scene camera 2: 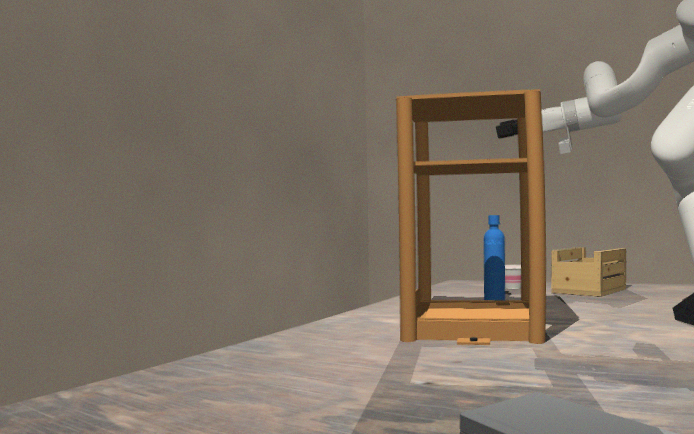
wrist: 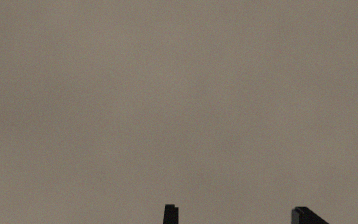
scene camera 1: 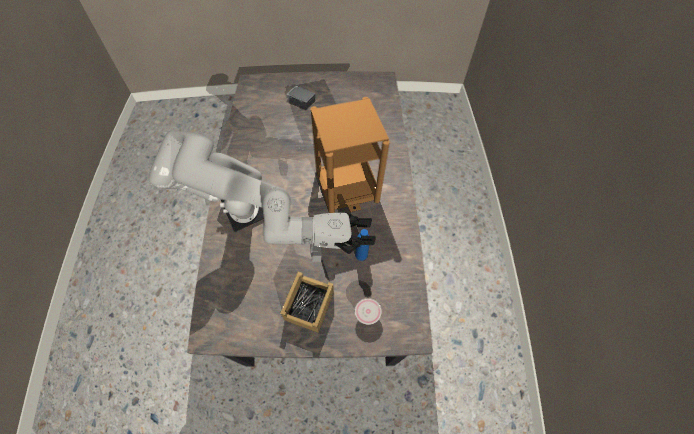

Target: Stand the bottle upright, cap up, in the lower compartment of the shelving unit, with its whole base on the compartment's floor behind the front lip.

Labels:
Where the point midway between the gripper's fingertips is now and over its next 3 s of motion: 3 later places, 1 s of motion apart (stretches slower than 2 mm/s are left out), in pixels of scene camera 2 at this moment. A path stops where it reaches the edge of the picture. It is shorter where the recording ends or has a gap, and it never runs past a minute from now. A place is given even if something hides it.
The gripper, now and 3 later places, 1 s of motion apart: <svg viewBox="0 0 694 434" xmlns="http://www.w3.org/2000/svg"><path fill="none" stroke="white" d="M499 130L488 118L484 112L483 110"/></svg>

